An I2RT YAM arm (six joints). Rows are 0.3 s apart.
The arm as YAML. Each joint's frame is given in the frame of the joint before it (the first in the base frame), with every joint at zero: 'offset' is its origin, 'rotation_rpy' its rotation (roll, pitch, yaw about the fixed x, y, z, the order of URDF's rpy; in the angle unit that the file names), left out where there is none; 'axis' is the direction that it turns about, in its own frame. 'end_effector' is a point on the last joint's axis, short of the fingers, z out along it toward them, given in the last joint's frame.
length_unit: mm
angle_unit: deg
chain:
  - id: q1
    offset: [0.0, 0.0, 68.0]
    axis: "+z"
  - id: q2
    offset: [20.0, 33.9, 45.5]
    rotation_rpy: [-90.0, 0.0, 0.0]
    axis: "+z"
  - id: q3
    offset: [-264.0, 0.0, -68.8]
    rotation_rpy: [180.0, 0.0, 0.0]
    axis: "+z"
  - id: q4
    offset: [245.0, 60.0, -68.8]
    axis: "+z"
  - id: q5
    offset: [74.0, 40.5, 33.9]
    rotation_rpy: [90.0, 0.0, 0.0]
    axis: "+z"
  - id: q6
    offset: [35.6, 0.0, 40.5]
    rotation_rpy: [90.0, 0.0, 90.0]
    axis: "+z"
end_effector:
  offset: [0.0, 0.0, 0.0]
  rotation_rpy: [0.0, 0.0, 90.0]
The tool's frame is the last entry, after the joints.
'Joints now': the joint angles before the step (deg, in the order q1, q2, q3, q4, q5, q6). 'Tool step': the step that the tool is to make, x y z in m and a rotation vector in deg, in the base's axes. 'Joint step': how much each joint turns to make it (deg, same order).
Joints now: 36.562, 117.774, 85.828, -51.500, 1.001, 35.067
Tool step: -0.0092, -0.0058, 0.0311, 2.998, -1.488, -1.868
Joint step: 0.007, -5.304, -0.595, -1.741, -1.244, 2.069
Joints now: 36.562, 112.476, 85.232, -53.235, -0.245, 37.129
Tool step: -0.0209, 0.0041, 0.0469, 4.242, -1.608, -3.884
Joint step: 2.332, -6.289, 1.958, -4.283, -1.086, 6.562
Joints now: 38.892, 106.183, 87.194, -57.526, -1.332, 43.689
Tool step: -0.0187, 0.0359, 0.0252, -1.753, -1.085, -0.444
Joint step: 6.318, 2.258, 8.731, -6.888, 3.531, 6.114
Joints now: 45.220, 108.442, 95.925, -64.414, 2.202, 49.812
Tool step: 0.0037, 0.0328, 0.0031, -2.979, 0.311, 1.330
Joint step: 3.071, 7.479, 11.346, -6.326, 2.133, 1.333
